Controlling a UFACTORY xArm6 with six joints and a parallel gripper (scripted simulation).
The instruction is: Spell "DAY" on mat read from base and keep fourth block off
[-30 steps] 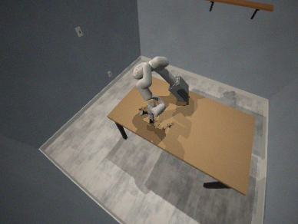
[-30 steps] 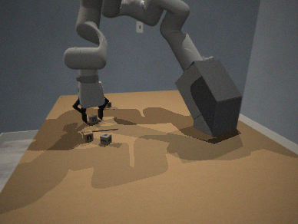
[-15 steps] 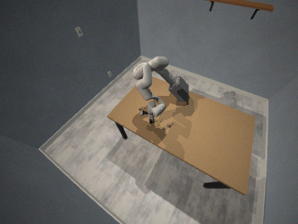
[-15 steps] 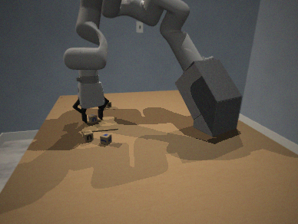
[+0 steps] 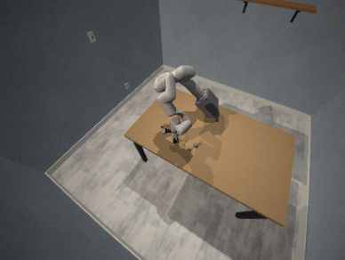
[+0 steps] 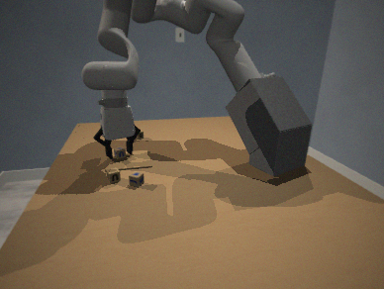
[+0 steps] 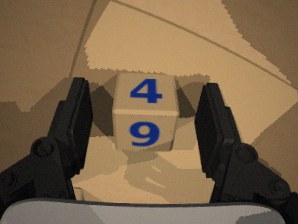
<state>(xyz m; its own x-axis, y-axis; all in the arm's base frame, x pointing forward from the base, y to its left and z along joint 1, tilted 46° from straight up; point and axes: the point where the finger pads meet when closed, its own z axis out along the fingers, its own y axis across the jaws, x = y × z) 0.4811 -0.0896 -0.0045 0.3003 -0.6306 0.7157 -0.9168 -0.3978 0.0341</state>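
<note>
My hand is 30 mm past the thin tan mat, 30 mm to the right of it and 20 mm above it.
</note>
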